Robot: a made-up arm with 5 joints. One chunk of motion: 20 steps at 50 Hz.
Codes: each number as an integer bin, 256 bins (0 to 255) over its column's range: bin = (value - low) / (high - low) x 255, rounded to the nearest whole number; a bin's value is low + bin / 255 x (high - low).
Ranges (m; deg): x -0.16..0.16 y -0.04..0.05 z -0.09..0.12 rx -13..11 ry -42..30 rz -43..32
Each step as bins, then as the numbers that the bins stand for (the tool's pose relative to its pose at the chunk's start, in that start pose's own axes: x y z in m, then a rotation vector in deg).
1 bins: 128 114 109 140 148 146
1 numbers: 0.0006 0.0002 -0.0002 0.18 -0.21 -0.06
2 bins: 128 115 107 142 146 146
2 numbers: 0.0006 0.0006 -0.0019 0.36 -0.78 -0.06
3 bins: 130 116 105 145 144 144
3 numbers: 0.0031 0.0009 -0.0035 0.65 -1.34 -0.65
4 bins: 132 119 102 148 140 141
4 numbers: 0.0056 0.0020 -0.0060 0.93 -2.47 -1.53
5 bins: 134 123 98 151 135 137
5 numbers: 0.0082 0.0034 -0.0093 1.21 -3.88 -2.71
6 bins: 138 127 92 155 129 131
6 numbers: 0.0132 0.0048 -0.0142 1.59 -5.58 -4.47
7 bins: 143 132 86 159 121 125
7 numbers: 0.0195 0.0066 -0.0192 1.96 -7.84 -6.24
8 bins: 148 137 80 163 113 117
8 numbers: 0.0257 0.0084 -0.0241 2.34 -10.09 -8.59
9 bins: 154 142 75 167 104 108
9 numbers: 0.0333 0.0101 -0.0282 2.72 -12.64 -11.24
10 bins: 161 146 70 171 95 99
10 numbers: 0.0420 0.0115 -0.0324 3.09 -15.18 -13.88
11 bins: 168 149 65 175 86 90
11 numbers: 0.0508 0.0126 -0.0365 3.47 -17.72 -16.53
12 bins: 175 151 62 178 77 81
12 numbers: 0.0596 0.0133 -0.0389 3.75 -20.26 -19.18
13 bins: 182 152 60 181 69 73
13 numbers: 0.0684 0.0136 -0.0406 4.04 -22.52 -21.53
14 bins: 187 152 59 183 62 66
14 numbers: 0.0747 0.0136 -0.0414 4.22 -24.49 -23.59
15 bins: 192 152 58 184 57 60
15 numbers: 0.0809 0.0136 -0.0422 4.32 -25.91 -25.35
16 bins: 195 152 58 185 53 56
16 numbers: 0.0847 0.0136 -0.0422 4.41 -27.04 -26.53
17 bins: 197 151 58 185 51 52
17 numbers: 0.0872 0.0133 -0.0422 4.41 -27.60 -27.71
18 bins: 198 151 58 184 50 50
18 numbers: 0.0885 0.0133 -0.0422 4.32 -27.88 -28.29
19 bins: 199 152 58 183 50 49
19 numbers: 0.0897 0.0136 -0.0422 4.22 -27.88 -28.59
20 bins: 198 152 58 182 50 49
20 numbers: 0.0885 0.0136 -0.0422 4.13 -27.88 -28.59
